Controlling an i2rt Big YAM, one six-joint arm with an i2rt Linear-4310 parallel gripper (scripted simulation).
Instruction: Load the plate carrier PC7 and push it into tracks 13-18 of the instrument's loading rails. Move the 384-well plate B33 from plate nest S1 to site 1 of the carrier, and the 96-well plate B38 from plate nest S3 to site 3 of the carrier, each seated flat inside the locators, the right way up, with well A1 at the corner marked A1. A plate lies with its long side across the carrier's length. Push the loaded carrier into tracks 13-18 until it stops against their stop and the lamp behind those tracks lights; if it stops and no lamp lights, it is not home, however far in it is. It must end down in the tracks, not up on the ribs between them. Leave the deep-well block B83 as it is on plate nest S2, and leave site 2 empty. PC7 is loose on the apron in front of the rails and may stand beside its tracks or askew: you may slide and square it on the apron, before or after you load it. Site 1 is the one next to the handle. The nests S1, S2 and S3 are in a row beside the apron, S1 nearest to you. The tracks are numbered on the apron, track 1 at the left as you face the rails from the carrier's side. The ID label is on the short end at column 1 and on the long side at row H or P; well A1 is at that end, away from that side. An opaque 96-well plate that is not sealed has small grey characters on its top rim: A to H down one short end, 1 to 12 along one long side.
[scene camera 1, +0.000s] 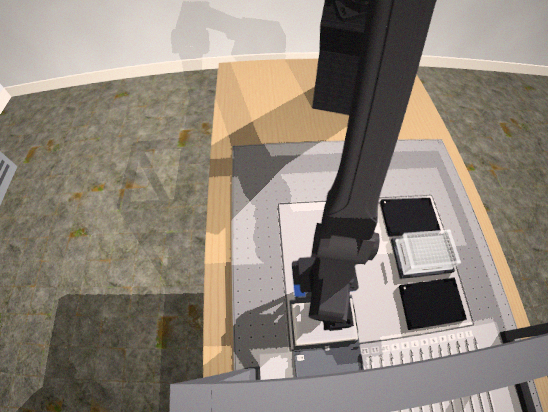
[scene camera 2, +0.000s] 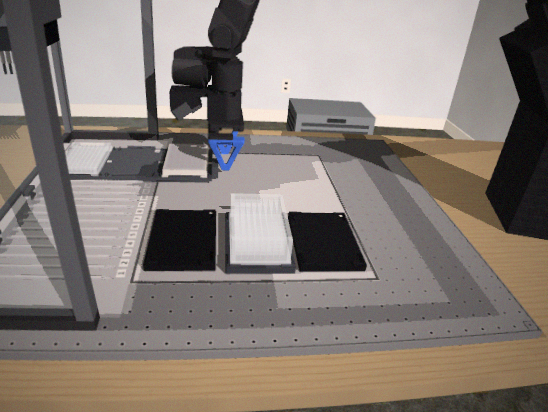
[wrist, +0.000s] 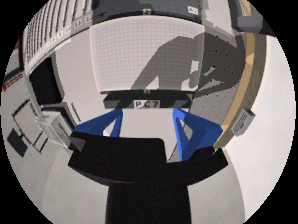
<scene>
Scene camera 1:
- dark plate carrier PC7: 318, 359
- nest S1: 406, 215
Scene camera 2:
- my gripper: 225, 161
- dark plate carrier PC7: 125, 163
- white 96-well plate B38: 82, 157
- nest S1: 326, 239
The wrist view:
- my gripper: 147, 110
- nest S3: 43, 81
</scene>
